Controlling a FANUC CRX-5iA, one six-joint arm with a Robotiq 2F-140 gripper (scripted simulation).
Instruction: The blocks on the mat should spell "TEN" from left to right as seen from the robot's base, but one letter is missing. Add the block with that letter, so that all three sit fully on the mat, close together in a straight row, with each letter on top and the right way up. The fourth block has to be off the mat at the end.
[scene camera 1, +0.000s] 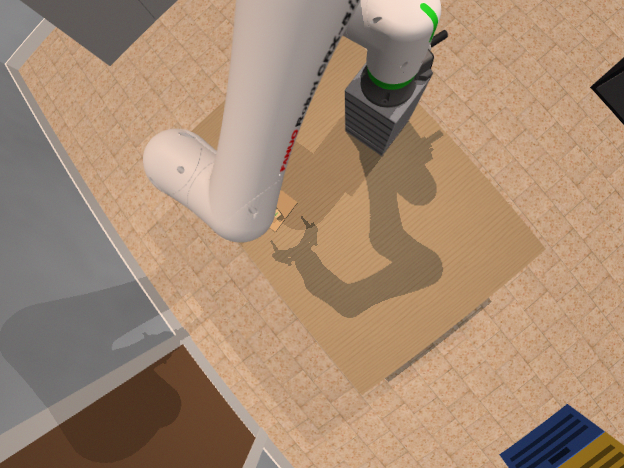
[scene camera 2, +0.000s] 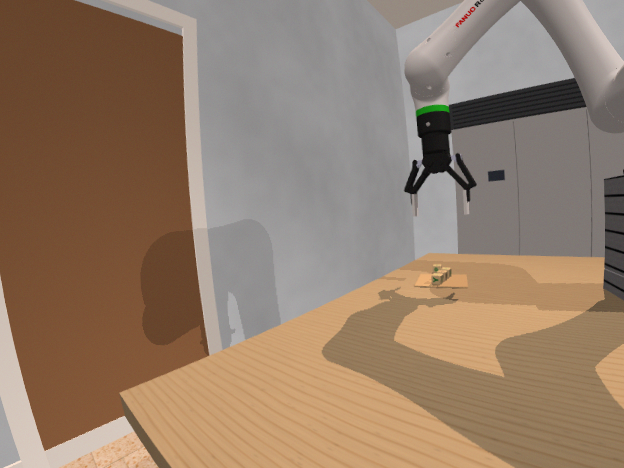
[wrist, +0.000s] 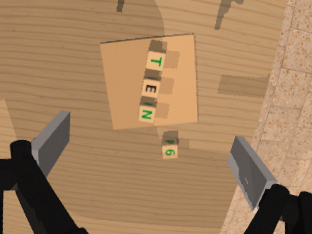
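Scene camera 2 gives me a sight of my own gripper (scene camera 2: 440, 215). In the wrist view I find the gripper again (wrist: 152, 138), and here I can see a mat (wrist: 124, 63) as well.
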